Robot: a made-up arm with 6 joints.
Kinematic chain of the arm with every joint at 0, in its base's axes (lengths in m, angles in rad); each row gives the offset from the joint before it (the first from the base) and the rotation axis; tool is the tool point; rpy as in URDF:
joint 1: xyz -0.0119 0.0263 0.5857 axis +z
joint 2: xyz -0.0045 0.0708 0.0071 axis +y
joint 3: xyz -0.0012 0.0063 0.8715 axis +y
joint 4: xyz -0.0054 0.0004 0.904 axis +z
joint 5: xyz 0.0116 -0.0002 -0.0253 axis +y
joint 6: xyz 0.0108 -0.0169 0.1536 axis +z
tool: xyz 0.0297 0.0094 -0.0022 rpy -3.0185 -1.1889 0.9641
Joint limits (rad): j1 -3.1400..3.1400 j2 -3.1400..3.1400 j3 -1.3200..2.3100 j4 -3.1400..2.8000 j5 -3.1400..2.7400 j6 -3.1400..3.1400
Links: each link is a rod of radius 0.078 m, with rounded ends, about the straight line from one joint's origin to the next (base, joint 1, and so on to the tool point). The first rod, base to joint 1, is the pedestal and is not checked.
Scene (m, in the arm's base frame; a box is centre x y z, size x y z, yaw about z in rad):
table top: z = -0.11
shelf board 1: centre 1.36 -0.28 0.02 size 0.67 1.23 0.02 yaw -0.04
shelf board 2: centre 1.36 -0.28 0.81 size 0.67 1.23 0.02 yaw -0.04
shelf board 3: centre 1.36 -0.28 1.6 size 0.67 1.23 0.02 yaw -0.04
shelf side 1: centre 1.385 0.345 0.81 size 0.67 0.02 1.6 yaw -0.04
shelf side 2: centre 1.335 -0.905 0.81 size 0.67 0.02 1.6 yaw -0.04
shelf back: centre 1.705 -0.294 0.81 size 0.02 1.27 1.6 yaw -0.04
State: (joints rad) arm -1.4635 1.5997 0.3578 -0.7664 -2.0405 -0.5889
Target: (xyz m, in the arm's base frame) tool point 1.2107 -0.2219 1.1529
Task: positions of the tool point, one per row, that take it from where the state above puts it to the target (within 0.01 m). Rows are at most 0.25 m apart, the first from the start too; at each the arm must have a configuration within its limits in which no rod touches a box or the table.
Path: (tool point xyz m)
1: 0.3351 -1.5874 0.4565
2: 0.3360 -1.4937 0.5457
3: 0.3283 -1.3661 0.6286
4: 0.3114 -1.2075 0.7002
5: 0.2852 -1.0217 0.7564
6: 0.2502 -0.8132 0.7935
7: 0.2070 -0.5872 0.8089
8: 0.3610 -0.5611 0.8868
9: 0.5080 -0.4844 0.9714
10: 0.6295 -0.3611 1.0607
11: 0.7092 -0.2018 1.1529
12: 0.8810 -0.2297 1.1756
13: 1.0502 -0.2366 1.1752
14: 1.2107 -0.2218 1.1529

